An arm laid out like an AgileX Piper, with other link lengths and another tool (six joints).
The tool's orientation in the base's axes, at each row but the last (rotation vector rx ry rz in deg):
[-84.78, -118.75, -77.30]
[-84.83, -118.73, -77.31]
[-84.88, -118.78, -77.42]
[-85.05, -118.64, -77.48]
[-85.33, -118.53, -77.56]
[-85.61, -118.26, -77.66]
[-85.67, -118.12, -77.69]
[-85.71, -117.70, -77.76]
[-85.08, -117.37, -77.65]
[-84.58, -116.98, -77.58]
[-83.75, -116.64, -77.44]
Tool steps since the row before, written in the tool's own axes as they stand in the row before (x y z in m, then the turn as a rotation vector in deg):
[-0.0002, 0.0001, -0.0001, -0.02, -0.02, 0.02]
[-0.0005, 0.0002, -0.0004, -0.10, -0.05, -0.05]
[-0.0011, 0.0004, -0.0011, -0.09, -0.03, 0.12]
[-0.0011, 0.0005, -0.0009, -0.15, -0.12, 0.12]
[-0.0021, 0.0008, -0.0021, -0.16, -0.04, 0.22]
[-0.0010, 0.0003, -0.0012, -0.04, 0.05, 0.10]
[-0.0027, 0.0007, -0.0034, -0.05, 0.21, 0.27]
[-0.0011, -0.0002, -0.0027, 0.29, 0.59, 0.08]
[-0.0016, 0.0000, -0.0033, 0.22, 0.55, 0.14]
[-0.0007, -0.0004, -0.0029, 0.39, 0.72, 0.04]
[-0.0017, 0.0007, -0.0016, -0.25, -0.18, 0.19]
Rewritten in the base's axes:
[0.0001, -0.0002, 0.0000, 0.00, 0.00, -0.03]
[0.0003, -0.0006, 0.0000, -0.01, -0.10, -0.07]
[0.0005, -0.0015, 0.0001, 0.05, 0.04, -0.14]
[0.0007, -0.0014, 0.0000, 0.00, 0.00, -0.23]
[0.0010, -0.0029, 0.0002, 0.10, 0.07, -0.24]
[0.0003, -0.0015, 0.0001, 0.09, 0.06, -0.05]
[0.0008, -0.0043, 0.0004, 0.28, 0.19, -0.07]
[-0.0005, -0.0028, 0.0006, 0.40, 0.26, 0.46]
[-0.0003, -0.0036, 0.0007, 0.41, 0.26, 0.36]
[-0.0008, -0.0028, 0.0008, 0.45, 0.29, 0.62]
[0.0009, -0.0023, 0.0000, 0.01, 0.00, -0.36]

